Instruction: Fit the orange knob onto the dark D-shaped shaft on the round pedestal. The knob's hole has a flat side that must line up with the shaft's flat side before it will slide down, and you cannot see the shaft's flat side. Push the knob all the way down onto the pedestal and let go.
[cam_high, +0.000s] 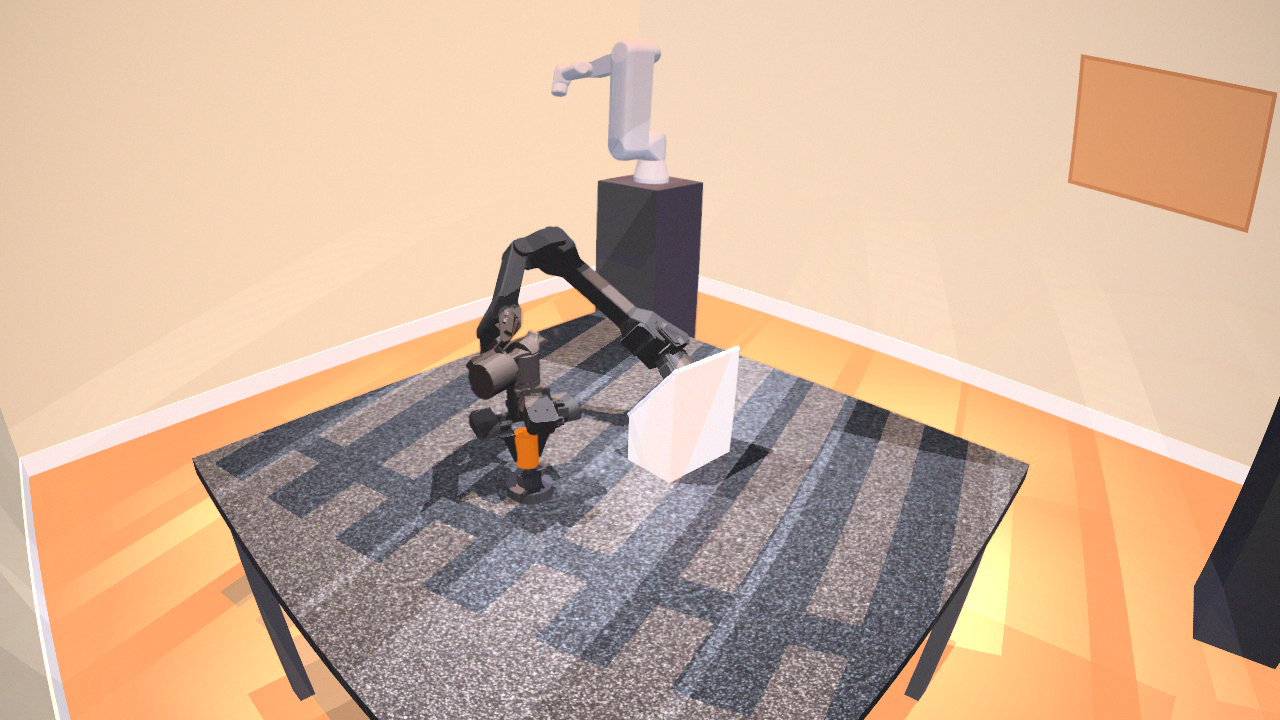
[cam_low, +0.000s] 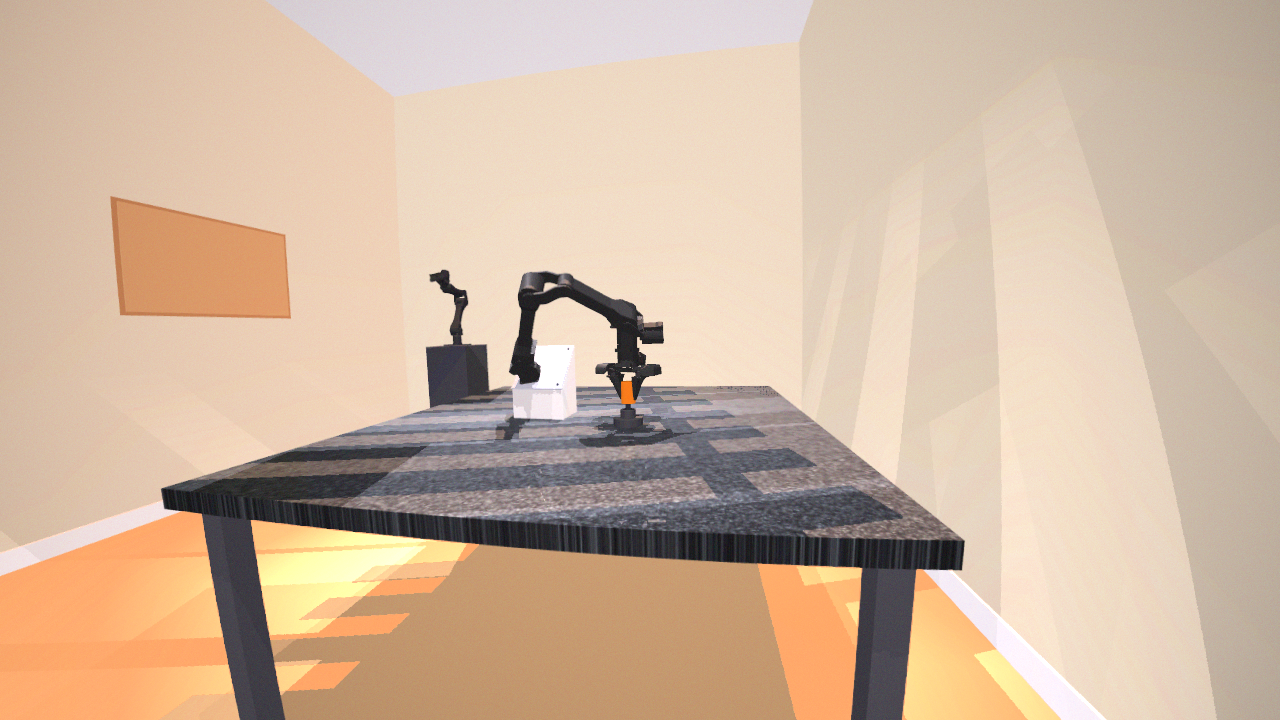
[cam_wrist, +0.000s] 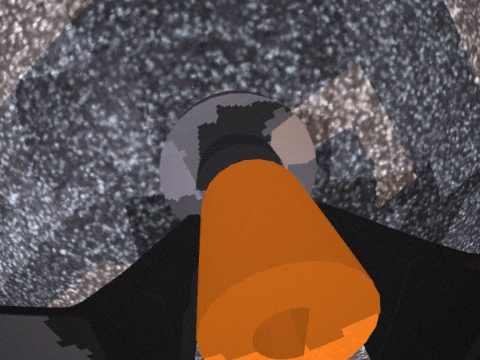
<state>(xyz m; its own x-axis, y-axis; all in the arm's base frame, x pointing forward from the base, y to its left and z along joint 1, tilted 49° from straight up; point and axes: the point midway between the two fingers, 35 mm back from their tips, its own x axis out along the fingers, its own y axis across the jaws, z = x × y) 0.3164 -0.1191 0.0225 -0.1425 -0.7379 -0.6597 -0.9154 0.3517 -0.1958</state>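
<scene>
My gripper tip is 20 mm below the orange knob. From my gripper tip the other things lie so: round pedestal (40 mm below).
</scene>
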